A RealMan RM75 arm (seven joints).
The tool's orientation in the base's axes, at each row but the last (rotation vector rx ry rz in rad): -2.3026, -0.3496, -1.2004; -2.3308, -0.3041, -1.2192; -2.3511, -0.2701, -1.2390; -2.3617, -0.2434, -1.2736; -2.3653, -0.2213, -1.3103
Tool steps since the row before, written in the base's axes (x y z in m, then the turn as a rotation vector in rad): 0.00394, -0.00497, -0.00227, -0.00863, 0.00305, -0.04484; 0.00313, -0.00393, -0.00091, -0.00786, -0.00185, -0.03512; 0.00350, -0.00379, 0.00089, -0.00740, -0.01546, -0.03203; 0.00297, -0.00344, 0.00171, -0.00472, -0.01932, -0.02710; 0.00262, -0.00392, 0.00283, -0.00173, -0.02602, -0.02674
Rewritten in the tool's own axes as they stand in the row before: 0.00045, 0.00664, 0.00104, -0.04168, 0.00811, 0.01708; 0.00117, 0.00493, 0.00062, -0.03316, 0.00953, 0.01041; 0.00289, 0.00435, 0.00026, -0.02980, 0.02062, 0.00261; 0.00326, 0.00359, -0.00017, -0.02401, 0.02352, 0.00049; 0.00405, 0.00358, -0.00101, -0.02166, 0.03043, -0.00031
